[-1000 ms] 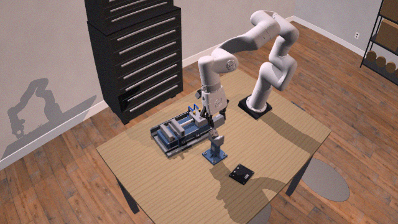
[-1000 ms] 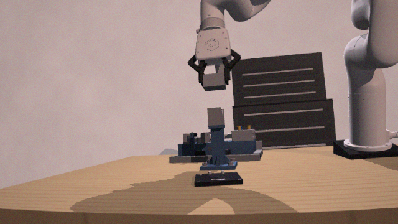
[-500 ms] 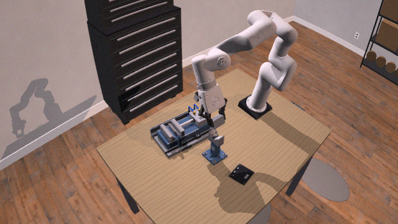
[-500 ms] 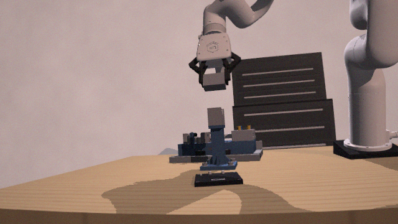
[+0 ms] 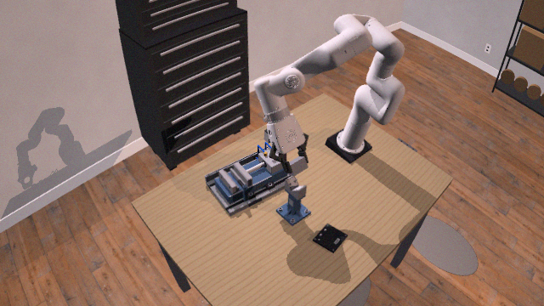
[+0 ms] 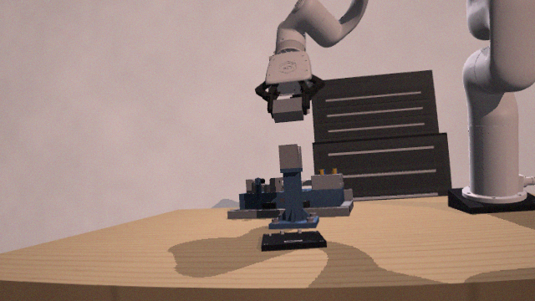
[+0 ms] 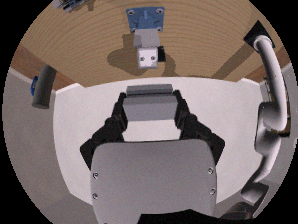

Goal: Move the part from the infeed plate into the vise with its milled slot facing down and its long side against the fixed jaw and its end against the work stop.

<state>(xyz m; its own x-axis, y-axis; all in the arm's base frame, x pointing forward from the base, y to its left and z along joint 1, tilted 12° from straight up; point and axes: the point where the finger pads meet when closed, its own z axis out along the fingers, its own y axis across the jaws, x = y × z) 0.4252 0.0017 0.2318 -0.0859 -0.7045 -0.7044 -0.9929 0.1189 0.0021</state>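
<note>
Right now the part is 1 cm below my hand. Also, from my hand: air cylinder (8 cm behind, 18 cm to the right, 17 cm below); then white cylinder rod (1 cm behind, 20 cm to the right, 17 cm below).
</note>
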